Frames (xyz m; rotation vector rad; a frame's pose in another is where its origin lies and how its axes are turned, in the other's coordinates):
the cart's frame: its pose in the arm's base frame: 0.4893 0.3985 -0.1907 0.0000 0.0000 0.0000
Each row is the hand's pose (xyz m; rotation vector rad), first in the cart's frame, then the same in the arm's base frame.
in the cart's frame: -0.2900 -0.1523 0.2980 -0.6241 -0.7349 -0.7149
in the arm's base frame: 0.1993 0.2462 0.1073 -0.6241 -0.7349 -0.7149
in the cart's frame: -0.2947 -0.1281 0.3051 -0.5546 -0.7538 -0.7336
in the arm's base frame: 0.1946 0.2704 0.1144 -0.5546 -0.7538 -0.7336
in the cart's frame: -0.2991 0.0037 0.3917 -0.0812 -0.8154 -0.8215
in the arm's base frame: 0.1902 0.4022 0.2010 -0.0812 -0.8154 -0.8215
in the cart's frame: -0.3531 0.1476 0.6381 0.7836 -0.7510 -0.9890
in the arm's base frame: 0.1362 0.5461 0.4474 0.7836 -0.7510 -0.9890
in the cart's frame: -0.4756 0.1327 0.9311 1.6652 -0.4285 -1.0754
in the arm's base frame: 0.0137 0.5312 0.7404 1.6652 -0.4285 -1.0754
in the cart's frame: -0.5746 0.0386 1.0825 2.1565 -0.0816 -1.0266
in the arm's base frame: -0.0853 0.4371 0.8918 2.1565 -0.0816 -1.0266
